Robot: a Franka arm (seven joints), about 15 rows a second.
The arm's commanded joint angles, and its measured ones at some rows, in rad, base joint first. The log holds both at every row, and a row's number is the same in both.
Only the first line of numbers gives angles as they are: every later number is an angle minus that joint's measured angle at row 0.
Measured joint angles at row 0:
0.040, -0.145, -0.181, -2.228, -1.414, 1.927, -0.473
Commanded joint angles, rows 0 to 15:
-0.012, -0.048, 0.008, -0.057, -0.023, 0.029, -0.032
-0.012, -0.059, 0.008, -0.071, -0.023, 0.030, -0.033
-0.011, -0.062, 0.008, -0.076, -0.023, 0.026, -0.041
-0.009, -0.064, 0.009, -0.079, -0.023, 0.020, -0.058
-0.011, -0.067, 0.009, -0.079, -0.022, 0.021, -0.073
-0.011, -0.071, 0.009, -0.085, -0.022, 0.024, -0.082
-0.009, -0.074, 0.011, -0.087, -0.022, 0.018, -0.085
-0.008, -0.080, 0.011, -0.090, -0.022, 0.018, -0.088
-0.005, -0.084, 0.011, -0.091, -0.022, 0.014, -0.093
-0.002, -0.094, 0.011, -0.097, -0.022, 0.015, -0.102
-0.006, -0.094, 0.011, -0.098, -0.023, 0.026, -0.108
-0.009, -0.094, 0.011, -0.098, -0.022, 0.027, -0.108
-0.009, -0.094, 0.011, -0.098, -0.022, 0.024, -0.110
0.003, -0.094, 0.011, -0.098, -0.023, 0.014, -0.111
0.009, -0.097, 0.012, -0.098, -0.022, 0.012, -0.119
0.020, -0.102, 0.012, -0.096, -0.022, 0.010, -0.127
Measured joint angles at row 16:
0.006, -0.062, 0.006, -0.064, -0.004, 0.006, -0.103
